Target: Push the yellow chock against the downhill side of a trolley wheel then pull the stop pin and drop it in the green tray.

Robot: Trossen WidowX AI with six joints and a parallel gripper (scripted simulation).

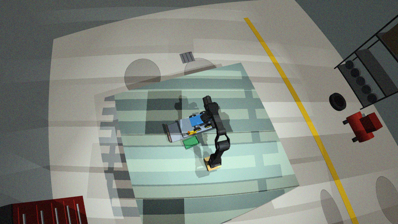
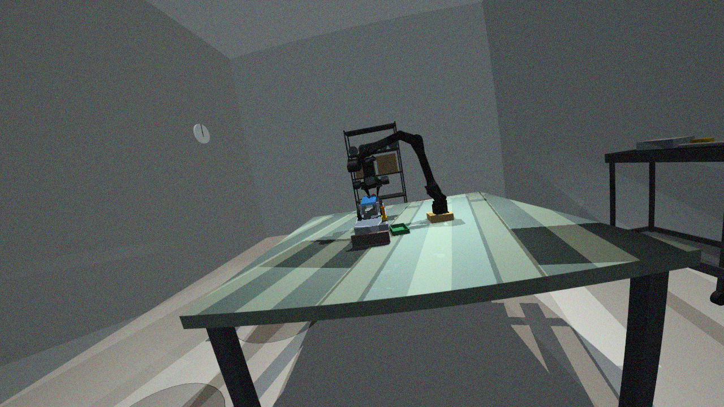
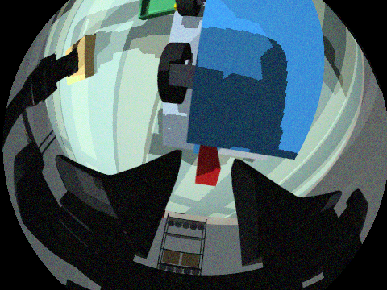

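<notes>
The red-headed stop pin is 20 mm below my gripper tip and 10 mm to the right of it. From my gripper tip the other things lie so: blue trolley 90 mm to the left, 40 mm below, 30 mm ahead; yellow chock 190 mm to the left, 70 mm below, 30 mm behind; grey ramp 100 mm to the left, 100 mm below, 30 mm ahead.
</notes>
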